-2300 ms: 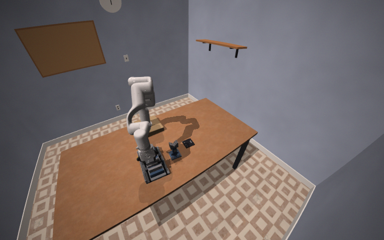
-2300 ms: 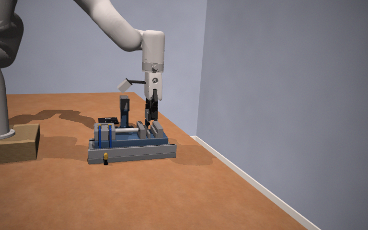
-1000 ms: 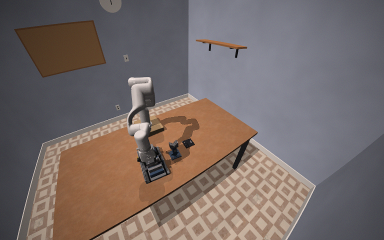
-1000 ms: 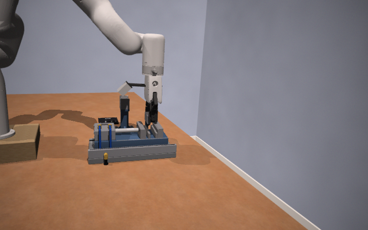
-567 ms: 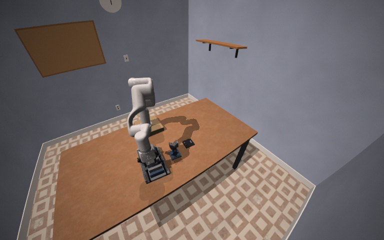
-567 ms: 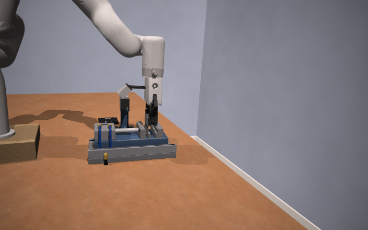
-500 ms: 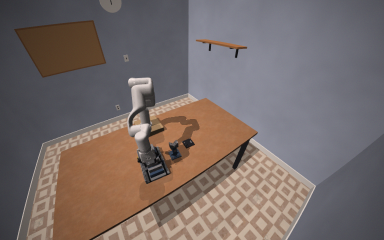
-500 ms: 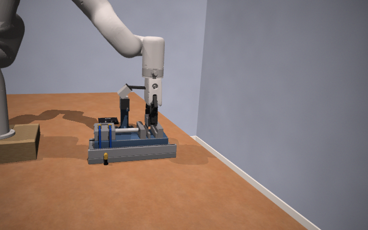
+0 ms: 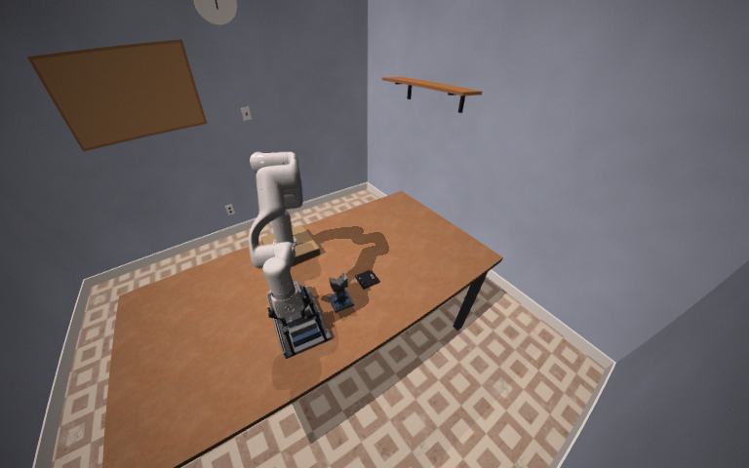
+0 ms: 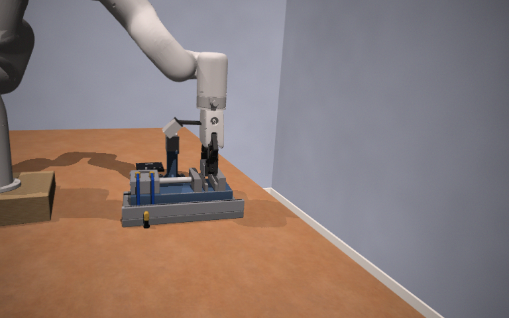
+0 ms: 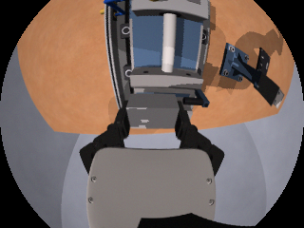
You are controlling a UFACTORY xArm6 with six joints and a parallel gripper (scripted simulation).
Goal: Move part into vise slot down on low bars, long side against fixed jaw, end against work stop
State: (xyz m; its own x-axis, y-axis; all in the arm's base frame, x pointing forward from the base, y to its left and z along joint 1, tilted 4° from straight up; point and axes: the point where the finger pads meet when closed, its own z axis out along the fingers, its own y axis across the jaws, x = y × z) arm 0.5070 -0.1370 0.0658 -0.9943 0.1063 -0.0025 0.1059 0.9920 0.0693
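My gripper is now 20 mm above the part. Also, from my hand: moving jaw: 50 mm below, 30 mm behind, 20 mm to the left; black work stop: 70 mm to the left, 40 mm below, 10 mm ahead; fixed jaw: 50 mm below, 30 mm ahead, 20 mm to the left.
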